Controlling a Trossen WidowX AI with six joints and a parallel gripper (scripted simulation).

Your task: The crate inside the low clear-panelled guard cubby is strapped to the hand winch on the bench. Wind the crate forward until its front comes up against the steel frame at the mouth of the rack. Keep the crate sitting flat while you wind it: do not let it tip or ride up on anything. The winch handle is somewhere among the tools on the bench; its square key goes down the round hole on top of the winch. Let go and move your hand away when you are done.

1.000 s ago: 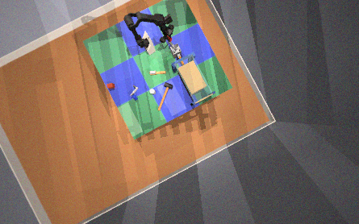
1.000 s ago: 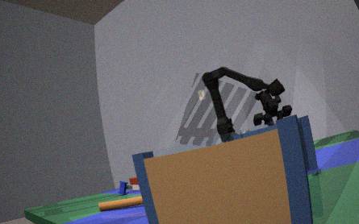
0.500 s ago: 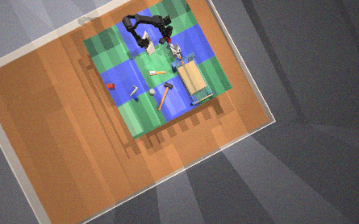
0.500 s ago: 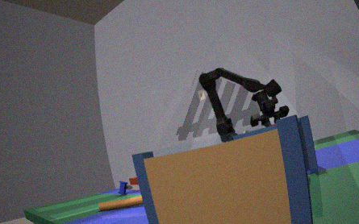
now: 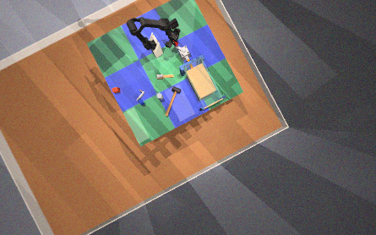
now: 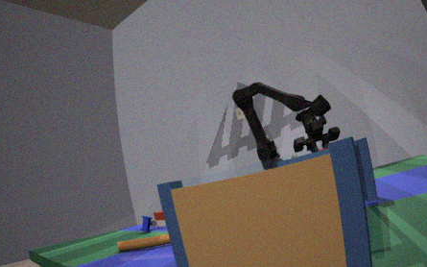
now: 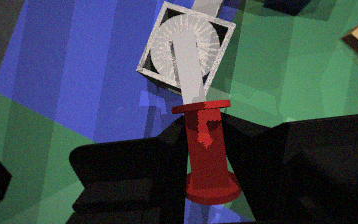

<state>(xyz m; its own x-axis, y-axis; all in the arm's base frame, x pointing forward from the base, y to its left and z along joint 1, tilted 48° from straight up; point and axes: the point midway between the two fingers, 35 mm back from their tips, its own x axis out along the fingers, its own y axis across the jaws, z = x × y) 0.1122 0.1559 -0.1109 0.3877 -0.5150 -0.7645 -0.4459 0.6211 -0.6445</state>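
My gripper tip is 5 cm short of the winch, 4 cm to the right of it and 10 cm above it. From my gripper tip the other things lie so: blue-framed guard cubby 47 cm ahead, 2 cm to the left, 5 cm below; red grip 2 cm behind, 1 cm to the right; blue piece 26 cm ahead, 63 cm to the right, 10 cm below.
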